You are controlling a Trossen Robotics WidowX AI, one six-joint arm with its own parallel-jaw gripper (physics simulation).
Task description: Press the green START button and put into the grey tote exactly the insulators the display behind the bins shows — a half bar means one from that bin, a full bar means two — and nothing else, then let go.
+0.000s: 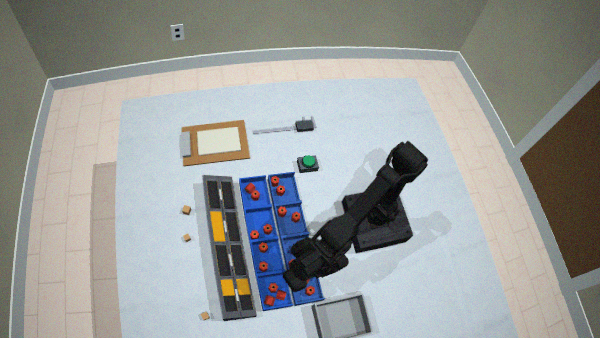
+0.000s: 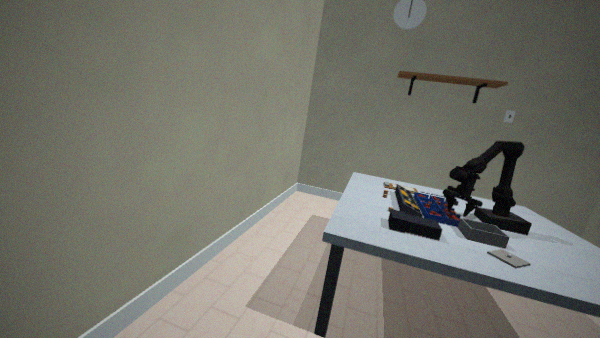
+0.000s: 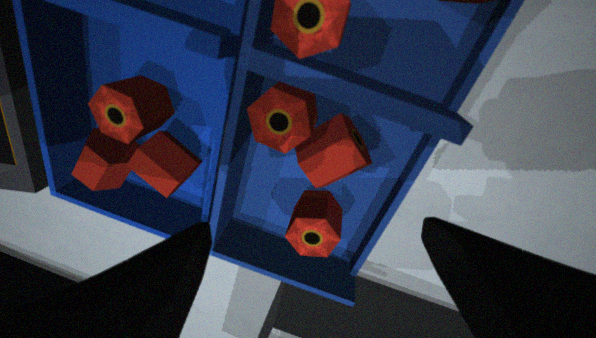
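Note:
My gripper (image 2: 459, 212) (image 3: 317, 230) is wide open and empty above the near right blue bin, its fingertips either side of a standing insulator (image 3: 313, 235). A second insulator (image 3: 280, 120) stands in that bin beside a lying insulator (image 3: 332, 152). The near left bin also holds three insulators. The display (image 1: 227, 243) shows a full yellow bar at second row left and half bars in both cells of the nearest row; the other cells are dark. The green START button (image 1: 309, 161) stands beyond the bins. The grey tote (image 1: 362, 312) (image 2: 480, 236) shows a bare floor where visible.
A clipboard (image 1: 217, 141) and a caliper (image 1: 304, 125) lie at the back. Small wooden cubes (image 1: 186, 210) lie left of the display. A thin flat plate (image 2: 509, 258) lies near the tote. Raised bin dividers (image 3: 230, 150) stand beside the left finger.

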